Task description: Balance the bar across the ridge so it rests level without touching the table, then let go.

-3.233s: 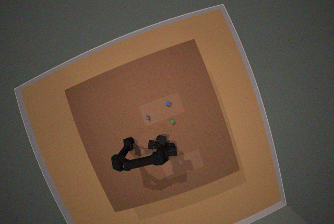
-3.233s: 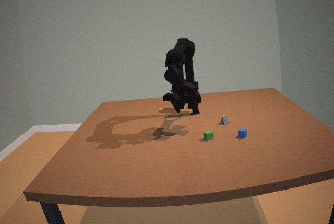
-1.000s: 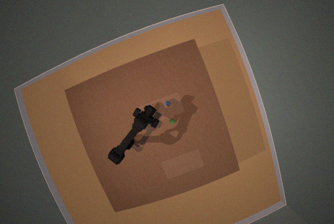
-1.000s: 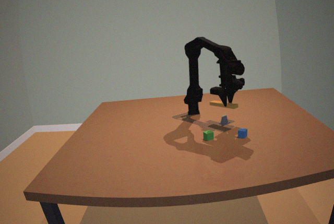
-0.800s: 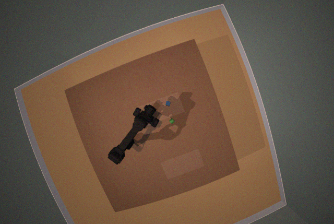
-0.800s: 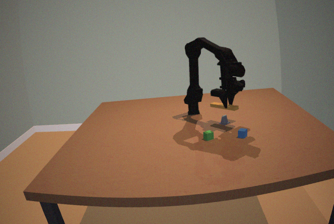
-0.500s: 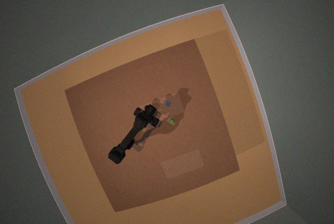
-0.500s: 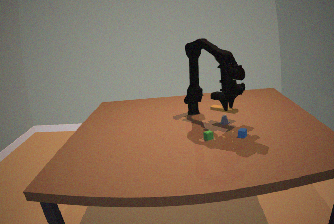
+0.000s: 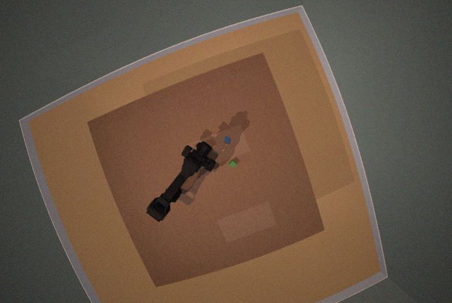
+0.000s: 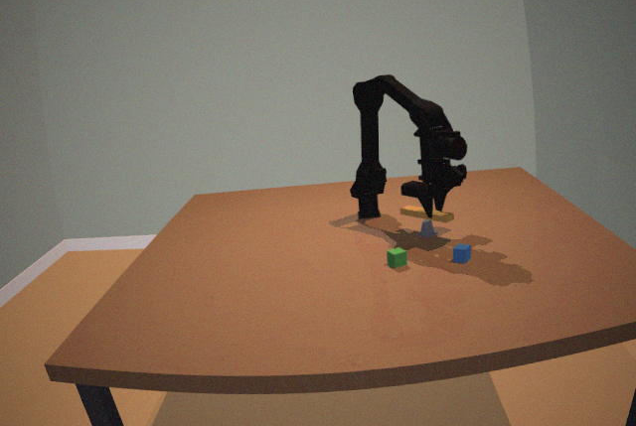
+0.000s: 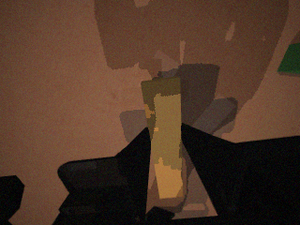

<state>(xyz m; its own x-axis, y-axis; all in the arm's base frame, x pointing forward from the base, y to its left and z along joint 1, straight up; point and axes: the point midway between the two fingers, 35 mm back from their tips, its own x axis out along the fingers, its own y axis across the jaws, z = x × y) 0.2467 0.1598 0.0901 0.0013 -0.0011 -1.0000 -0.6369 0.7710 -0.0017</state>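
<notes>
My gripper tip is now 2 cm past the yellow bar and 2 cm to the left of it. The rest, counted from my gripper tip: blue cube: 18 cm ahead, 4 cm to the left, 4 cm below; green cube: 16 cm ahead, 12 cm to the right, 4 cm below.
</notes>
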